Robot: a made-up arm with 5 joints. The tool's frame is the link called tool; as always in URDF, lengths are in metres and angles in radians.
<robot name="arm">
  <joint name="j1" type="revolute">
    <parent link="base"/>
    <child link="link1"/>
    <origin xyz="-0.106 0.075 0.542" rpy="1.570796 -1.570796 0"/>
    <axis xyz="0 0 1"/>
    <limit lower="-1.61" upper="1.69"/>
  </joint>
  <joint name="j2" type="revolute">
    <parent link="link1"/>
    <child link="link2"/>
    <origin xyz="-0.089 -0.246 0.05" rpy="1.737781 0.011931 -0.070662"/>
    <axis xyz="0 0 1"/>
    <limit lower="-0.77" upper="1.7"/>
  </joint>
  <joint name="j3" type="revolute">
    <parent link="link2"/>
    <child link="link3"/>
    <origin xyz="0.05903 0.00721 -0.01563" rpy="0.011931 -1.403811 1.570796"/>
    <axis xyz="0 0 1"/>
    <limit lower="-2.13" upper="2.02"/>
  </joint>
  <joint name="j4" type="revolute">
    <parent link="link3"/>
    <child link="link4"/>
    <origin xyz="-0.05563 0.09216 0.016" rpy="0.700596 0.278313 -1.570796"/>
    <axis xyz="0 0 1"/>
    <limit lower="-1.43" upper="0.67"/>
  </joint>
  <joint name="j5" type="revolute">
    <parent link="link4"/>
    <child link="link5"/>
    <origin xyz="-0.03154 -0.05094 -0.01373" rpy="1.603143 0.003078 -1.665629"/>
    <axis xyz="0 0 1"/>
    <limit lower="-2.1" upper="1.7"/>
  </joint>
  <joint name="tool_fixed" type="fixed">
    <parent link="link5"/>
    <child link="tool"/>
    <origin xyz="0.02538 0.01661 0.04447" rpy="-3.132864 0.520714 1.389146"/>
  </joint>
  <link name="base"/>
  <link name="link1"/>
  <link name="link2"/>
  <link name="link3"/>
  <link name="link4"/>
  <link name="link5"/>
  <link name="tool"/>
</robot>
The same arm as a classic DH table. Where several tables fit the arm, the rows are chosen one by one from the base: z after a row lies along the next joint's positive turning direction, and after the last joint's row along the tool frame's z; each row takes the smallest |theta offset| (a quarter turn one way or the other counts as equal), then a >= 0, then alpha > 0; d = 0 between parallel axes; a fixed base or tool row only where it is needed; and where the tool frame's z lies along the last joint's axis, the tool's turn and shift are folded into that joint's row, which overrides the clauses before.
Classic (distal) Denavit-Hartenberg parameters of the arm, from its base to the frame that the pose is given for. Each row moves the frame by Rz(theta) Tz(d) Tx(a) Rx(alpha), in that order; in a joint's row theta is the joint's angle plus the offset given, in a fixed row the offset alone. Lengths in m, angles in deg.
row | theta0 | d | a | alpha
base (fixed) | 0 | 0.542 | -0.106 | 90
j1 | 85.84 | 0.0174 | -0.0709 | 99.57
j2 | 0 | 0.2408 | 0.0591 | 80.43
j3 | 17.93 | -0.017 | -0.1049 | 42.69
j4 | 60.66 | 0.023 | -0.0537 | -91.85
j5 | -11.59 | 0.0339 | -0.0216 | -150.16
tool (fixed) | 89.13 | -0.0428 | 0 | 0
Joint limits (deg, base to tool): -92.25..96.83 -44.12..97.4 -122.04..115.74 -81.93..38.39 -120.32..97.4

